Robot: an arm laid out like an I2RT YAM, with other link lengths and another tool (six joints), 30 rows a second.
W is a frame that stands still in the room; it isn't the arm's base.
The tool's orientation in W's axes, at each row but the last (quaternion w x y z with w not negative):
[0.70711, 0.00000, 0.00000, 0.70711]
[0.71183, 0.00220, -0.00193, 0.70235]
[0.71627, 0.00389, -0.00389, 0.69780]
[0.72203, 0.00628, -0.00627, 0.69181]
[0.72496, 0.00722, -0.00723, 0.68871]
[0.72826, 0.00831, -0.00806, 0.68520]
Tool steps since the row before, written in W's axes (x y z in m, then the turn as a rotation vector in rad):
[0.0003, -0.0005, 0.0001, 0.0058, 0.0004, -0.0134]
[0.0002, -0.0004, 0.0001, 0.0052, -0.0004, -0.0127]
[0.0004, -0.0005, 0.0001, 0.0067, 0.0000, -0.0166]
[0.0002, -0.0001, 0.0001, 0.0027, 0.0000, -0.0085]
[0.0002, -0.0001, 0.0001, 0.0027, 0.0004, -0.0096]
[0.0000, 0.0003, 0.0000, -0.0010, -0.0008, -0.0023]
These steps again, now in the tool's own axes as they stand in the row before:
[-0.0005, -0.0003, 0.0001, 0.0004, -0.0058, -0.0134]
[-0.0004, -0.0002, 0.0001, -0.0004, -0.0052, -0.0127]
[-0.0005, -0.0004, 0.0001, 0.0000, -0.0067, -0.0166]
[-0.0001, -0.0002, 0.0001, 0.0000, -0.0027, -0.0085]
[-0.0001, -0.0002, 0.0001, 0.0003, -0.0027, -0.0096]
[0.0003, 0.0000, 0.0000, -0.0009, 0.0009, -0.0023]

